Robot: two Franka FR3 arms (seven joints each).
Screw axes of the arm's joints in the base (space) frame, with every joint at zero. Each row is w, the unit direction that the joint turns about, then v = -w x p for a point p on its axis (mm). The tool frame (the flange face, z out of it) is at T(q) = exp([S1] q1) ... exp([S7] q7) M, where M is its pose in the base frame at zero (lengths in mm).
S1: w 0 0 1 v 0 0 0
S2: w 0 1 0 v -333 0 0
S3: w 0 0 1 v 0 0 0
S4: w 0 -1 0 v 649 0 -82.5
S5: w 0 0 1 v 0 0 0
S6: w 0 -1 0 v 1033 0 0
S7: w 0 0 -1 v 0 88 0
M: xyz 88 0 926 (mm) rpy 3.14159 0 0 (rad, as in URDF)
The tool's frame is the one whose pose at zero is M.
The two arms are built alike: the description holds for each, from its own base.
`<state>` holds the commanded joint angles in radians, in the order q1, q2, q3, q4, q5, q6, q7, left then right.
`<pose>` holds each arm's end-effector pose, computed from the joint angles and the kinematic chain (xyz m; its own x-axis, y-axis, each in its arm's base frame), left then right.
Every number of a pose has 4 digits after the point.
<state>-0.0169 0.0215 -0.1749 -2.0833 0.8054 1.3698 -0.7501 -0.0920 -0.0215 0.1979 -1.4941 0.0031 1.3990 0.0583</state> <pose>0.4826 -0.0035 0.4165 0.9109 0.4115 -0.0307 0.1755 -0.4538 -0.8737 0.5266 0.0577 0.6570 0.9961 0.0475 -0.0738 0.0480 -0.9988 0.0055</pose>
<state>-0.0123 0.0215 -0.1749 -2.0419 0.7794 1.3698 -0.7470 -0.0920 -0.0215 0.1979 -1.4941 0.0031 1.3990 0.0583</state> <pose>0.4902 -0.0049 0.4307 0.9050 0.4253 -0.0130 0.2122 -0.4776 -0.8526 0.5266 0.0577 0.6570 0.9961 0.0475 -0.0738 0.0480 -0.9988 0.0055</pose>
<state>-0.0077 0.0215 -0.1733 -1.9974 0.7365 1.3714 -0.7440 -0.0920 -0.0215 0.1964 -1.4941 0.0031 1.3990 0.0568</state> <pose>0.4973 -0.0070 0.4451 0.8951 0.4458 -0.0017 0.2534 -0.5120 -0.8208 0.5267 0.0569 0.6570 0.9961 0.0475 -0.0738 0.0480 -0.9988 0.0053</pose>
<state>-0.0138 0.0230 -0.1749 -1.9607 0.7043 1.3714 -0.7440 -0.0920 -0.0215 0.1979 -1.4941 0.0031 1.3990 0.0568</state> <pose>0.5029 -0.0149 0.4569 0.8924 0.4511 0.0084 0.2800 -0.5391 -0.7943 0.5266 0.0577 0.6570 0.9961 0.0490 -0.0738 0.0495 -0.9988 0.0053</pose>
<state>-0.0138 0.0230 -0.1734 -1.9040 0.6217 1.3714 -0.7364 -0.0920 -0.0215 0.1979 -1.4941 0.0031 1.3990 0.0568</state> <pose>0.5092 -0.0234 0.4745 0.8794 0.4761 -0.0007 0.3234 -0.5983 -0.7331 0.5266 0.0577 0.6570 0.9961 0.0490 -0.0738 0.0495 -0.9988 0.0053</pose>
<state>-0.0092 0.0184 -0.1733 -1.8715 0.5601 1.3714 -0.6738 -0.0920 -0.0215 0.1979 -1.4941 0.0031 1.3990 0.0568</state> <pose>0.5115 -0.0278 0.4864 0.8879 0.4572 -0.0518 0.3023 -0.6644 -0.6835 0.5266 0.0577 0.6570 0.9961 0.0490 -0.0738 0.0495 -0.9988 0.0053</pose>
